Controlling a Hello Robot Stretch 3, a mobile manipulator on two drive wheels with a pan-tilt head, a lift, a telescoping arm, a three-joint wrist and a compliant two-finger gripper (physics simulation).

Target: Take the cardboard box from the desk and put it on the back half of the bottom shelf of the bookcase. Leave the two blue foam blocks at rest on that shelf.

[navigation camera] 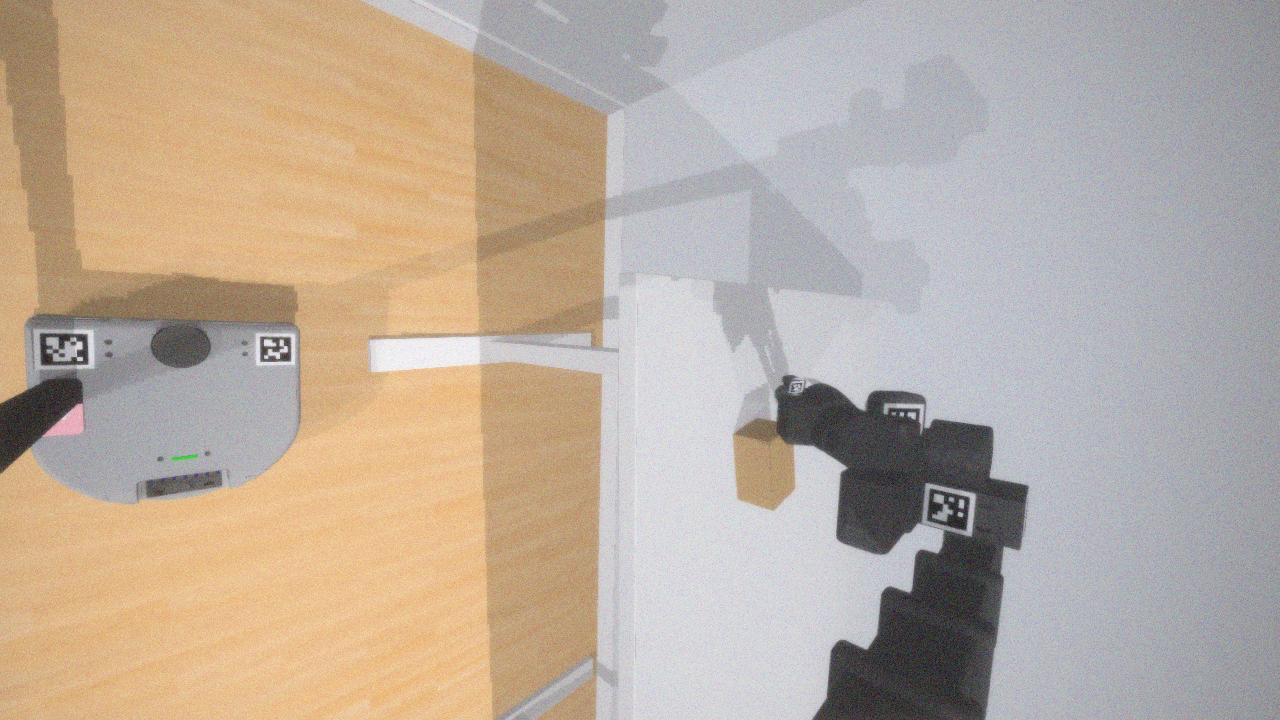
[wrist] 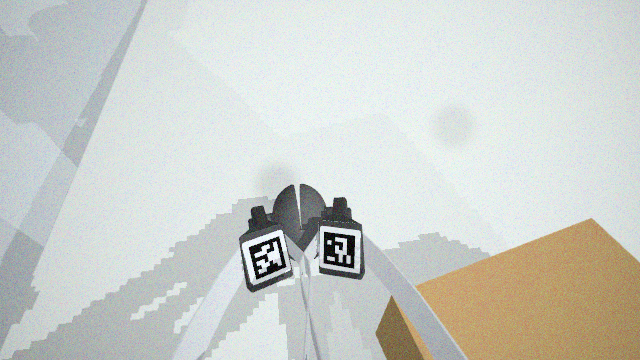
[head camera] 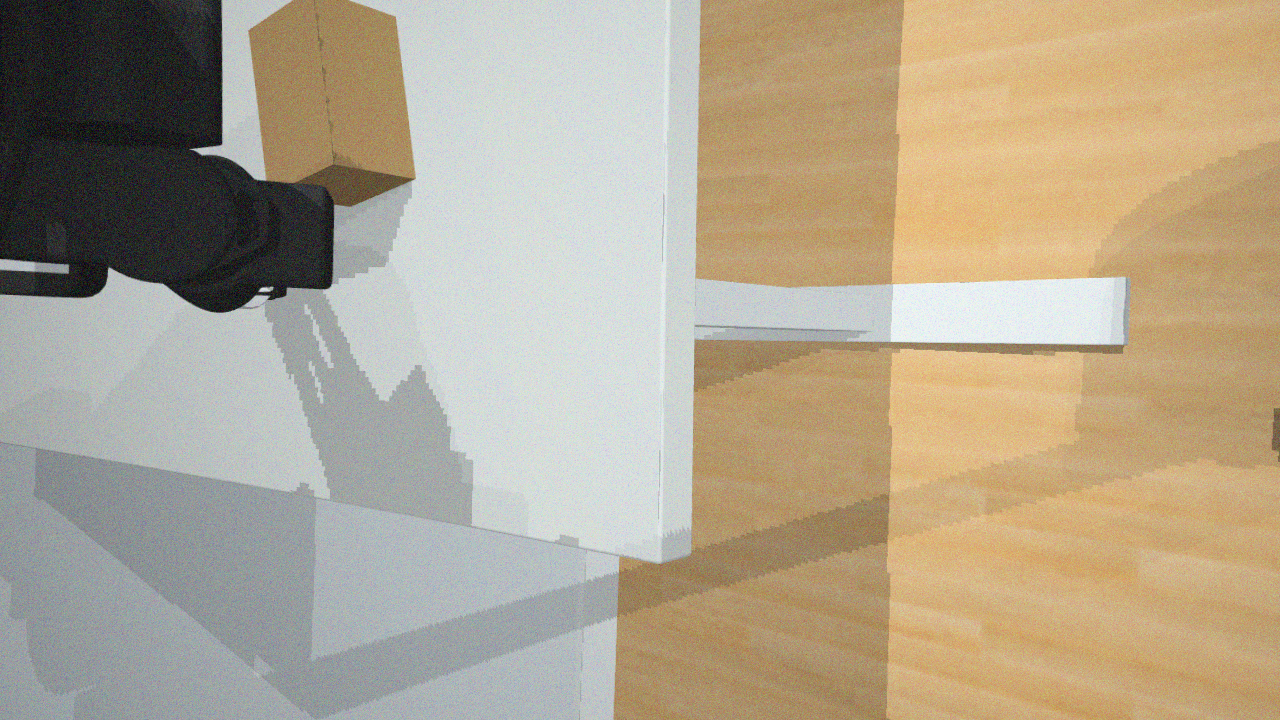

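Observation:
The cardboard box stands upright on the white desk. In the wrist view it fills the lower right corner, and the right finger's band crosses in front of its edge. My gripper is shut, its two fingertips together with nothing between them. It is above the desk, to one side of the box. In the head camera view the wrist hides the fingers; in the navigation camera view they mostly do not show. The bookcase and the blue foam blocks do not show.
A pale wall runs along the desk's far edge. A white desk foot sticks out over the wooden floor. My base is left of the desk in the navigation view; the arm reaches over the desk.

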